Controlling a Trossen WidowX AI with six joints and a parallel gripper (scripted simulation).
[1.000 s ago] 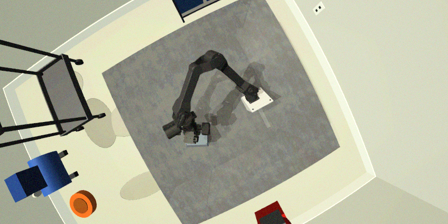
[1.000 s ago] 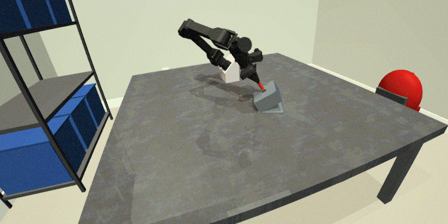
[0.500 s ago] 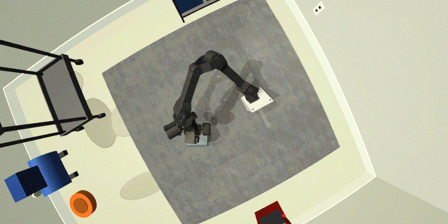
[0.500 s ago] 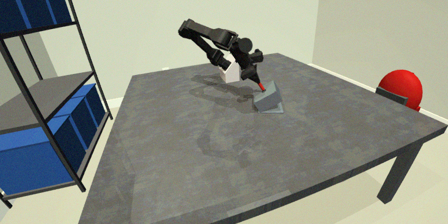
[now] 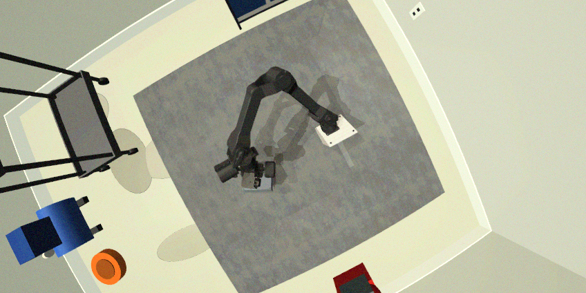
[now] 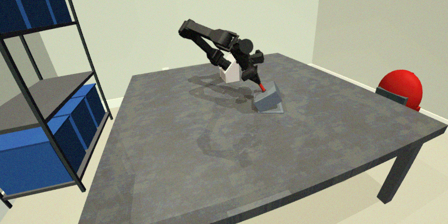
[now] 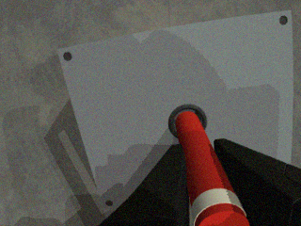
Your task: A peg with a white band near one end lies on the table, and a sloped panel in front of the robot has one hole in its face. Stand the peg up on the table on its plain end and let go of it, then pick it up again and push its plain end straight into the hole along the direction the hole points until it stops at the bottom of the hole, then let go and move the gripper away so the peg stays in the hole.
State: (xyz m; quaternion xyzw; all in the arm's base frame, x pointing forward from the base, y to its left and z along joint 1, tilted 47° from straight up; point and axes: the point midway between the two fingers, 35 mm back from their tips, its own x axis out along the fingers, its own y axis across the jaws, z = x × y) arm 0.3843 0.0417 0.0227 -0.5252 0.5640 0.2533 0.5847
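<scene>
Right now the grey sloped panel is 6 cm below my gripper tip, 3 cm to the left of it and 2 cm ahead of it. Also, from my gripper tip: red peg 1 cm to the right, 1 cm above.
</scene>
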